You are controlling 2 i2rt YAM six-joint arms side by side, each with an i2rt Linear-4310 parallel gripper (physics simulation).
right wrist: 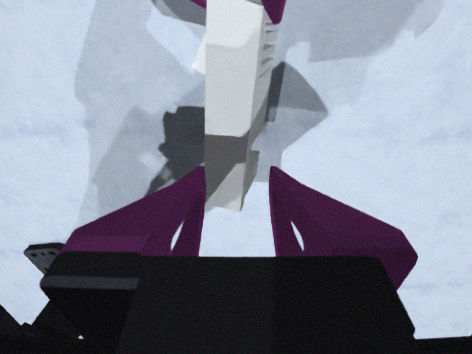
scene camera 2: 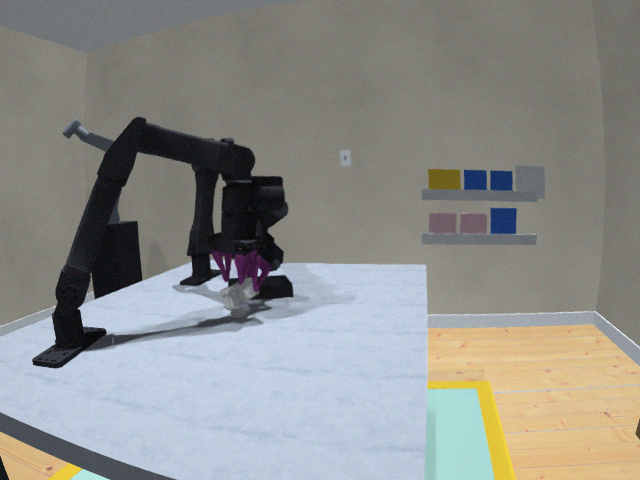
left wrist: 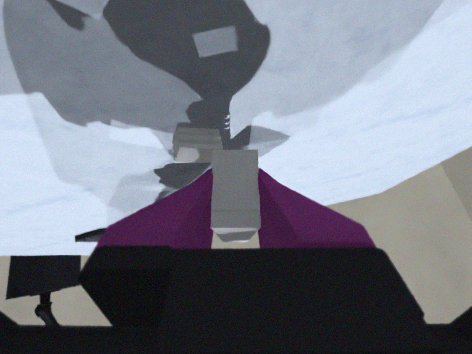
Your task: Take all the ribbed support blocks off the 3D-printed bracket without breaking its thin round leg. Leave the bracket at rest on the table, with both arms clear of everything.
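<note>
The pale bracket (scene camera 2: 233, 299) (left wrist: 235, 187) (right wrist: 232, 90) is tilted, low over the table; whether it touches is unclear. My left gripper (left wrist: 235, 177) is shut on the bracket. My right gripper (right wrist: 237, 176) (scene camera 2: 234, 281) is partly open, its fingertips on either side of the bracket's near end, with a gap on the right side. Ribs (right wrist: 269, 45) show along the bracket's right edge in the right wrist view. A grey block-like part (left wrist: 197, 137) shows beyond the left fingertips; I cannot tell whether it is a support block. The thin round leg cannot be made out.
The white table (scene camera 2: 310, 382) lies under both arms, whose grippers are close together. The right arm's base (scene camera 2: 69, 348) is at the left of the scene view. A dark base-like block (scene camera 2: 276, 287) stands behind the bracket. Dark arm shadows cover the table around it.
</note>
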